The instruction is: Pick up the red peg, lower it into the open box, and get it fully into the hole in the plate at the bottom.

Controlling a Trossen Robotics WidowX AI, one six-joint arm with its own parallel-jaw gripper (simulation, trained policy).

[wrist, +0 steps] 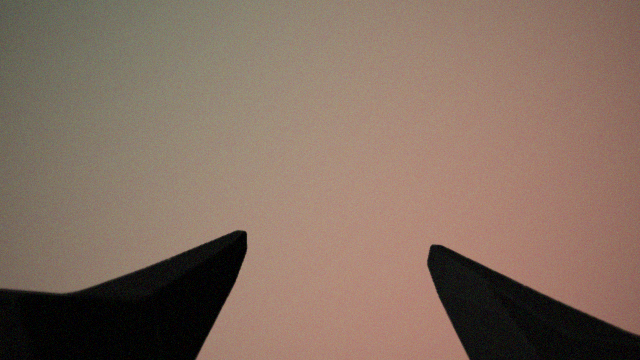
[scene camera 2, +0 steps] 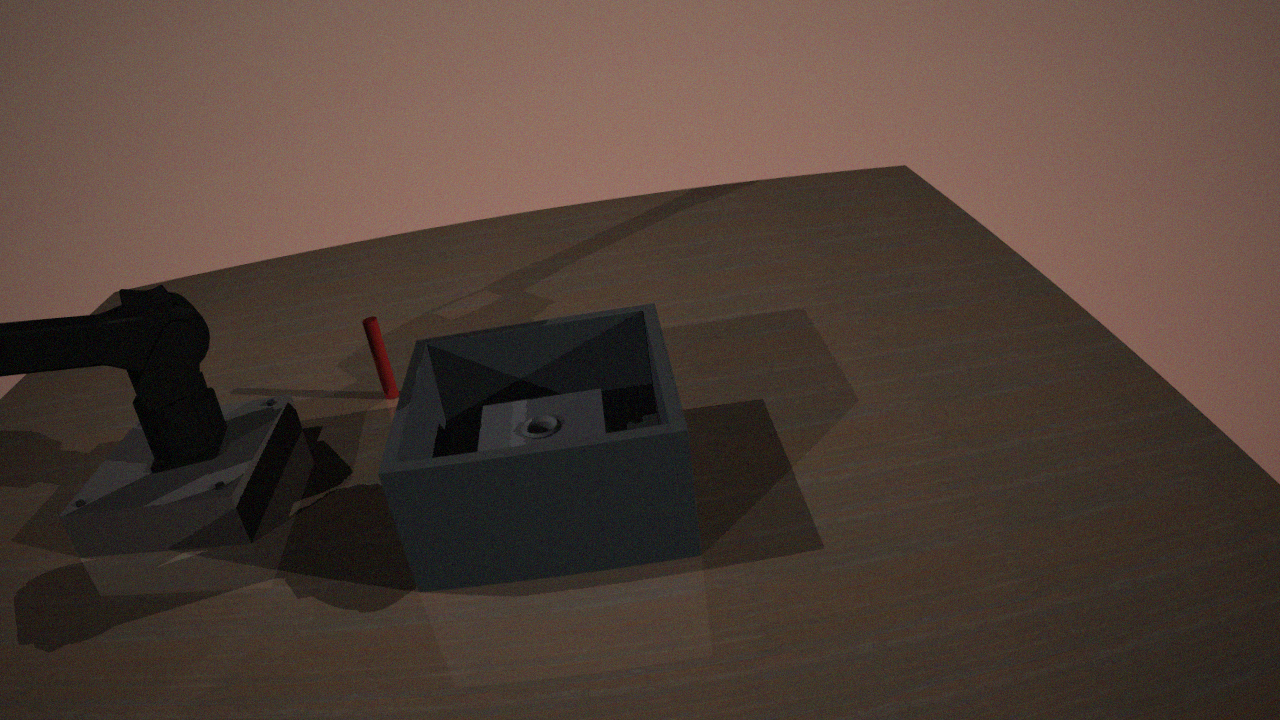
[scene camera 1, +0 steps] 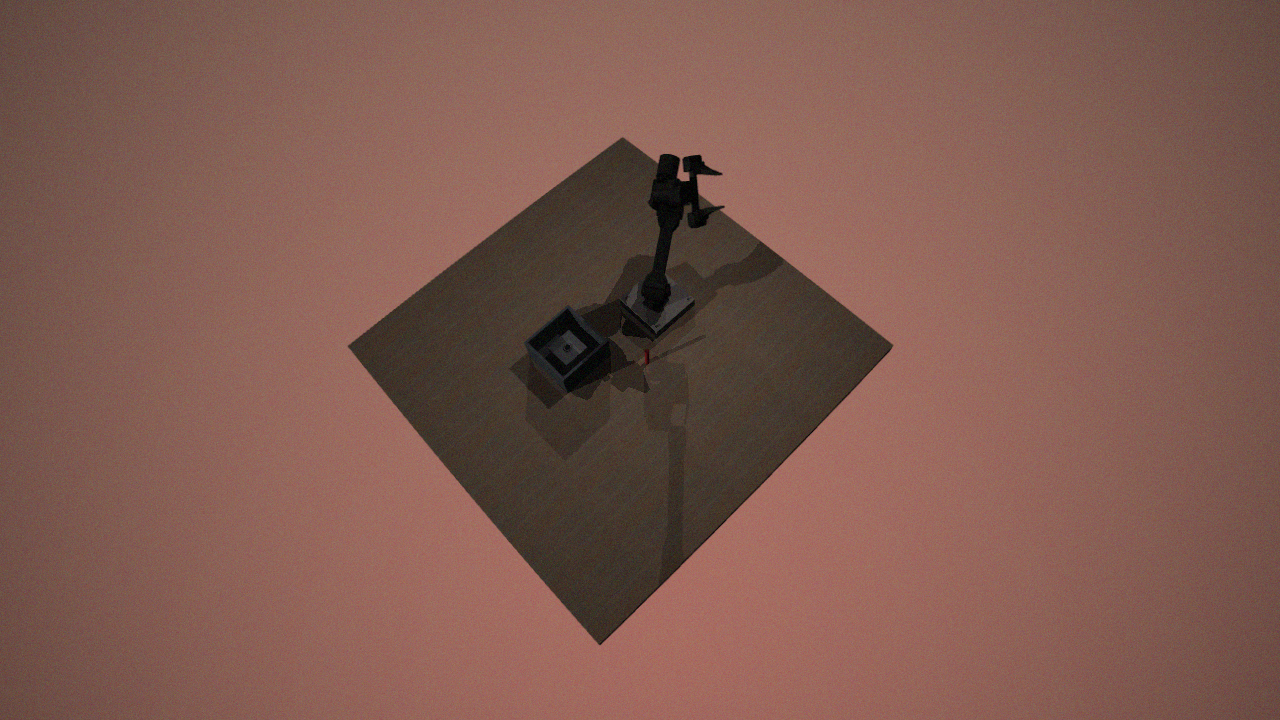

Note:
I see my gripper [scene camera 1: 722, 190], a red peg [scene camera 2: 377, 346], a dark box [scene camera 2: 465, 518] and a grey plate [scene camera 2: 509, 424].
The dark box is seen too in scene camera 1 [scene camera 1: 537, 344]. The grey plate is seen too in scene camera 1 [scene camera 1: 568, 350]. My gripper also shows in the wrist view [wrist: 337, 247]. The wrist view misses the red peg: it is out of frame. The wrist view does not show the dark box: it is out of frame.

